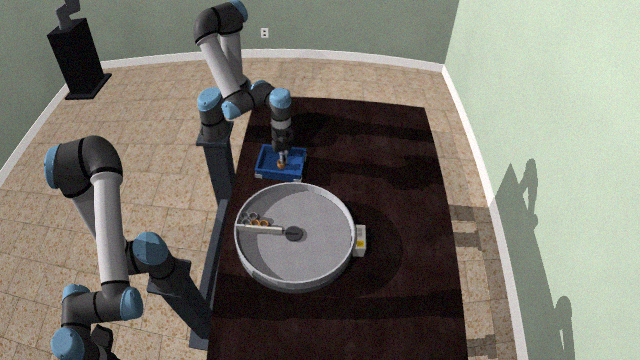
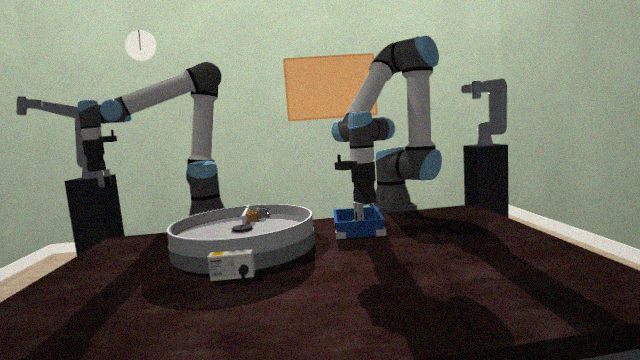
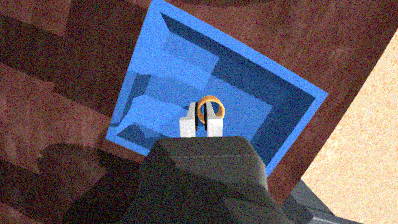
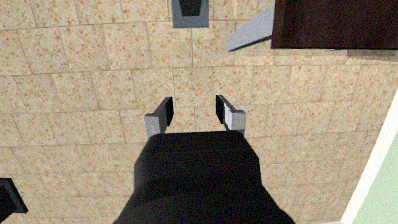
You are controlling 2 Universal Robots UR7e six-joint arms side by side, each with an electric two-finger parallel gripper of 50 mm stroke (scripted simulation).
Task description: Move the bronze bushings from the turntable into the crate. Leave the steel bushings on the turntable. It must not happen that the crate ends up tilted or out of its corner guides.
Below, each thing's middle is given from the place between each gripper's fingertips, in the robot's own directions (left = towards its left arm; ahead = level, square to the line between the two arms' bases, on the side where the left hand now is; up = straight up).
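My right hand (image 2: 105, 185) is 160 mm above the blue crate (image 1: 267, 159), 980 mm to the right of it and 340 mm short of it.
Relative to my left hand, the crate is 20 mm below, 10 mm to the right of it and 10 mm behind it. By its middle, the blue crate is nearer to my left hand than to my right hand.
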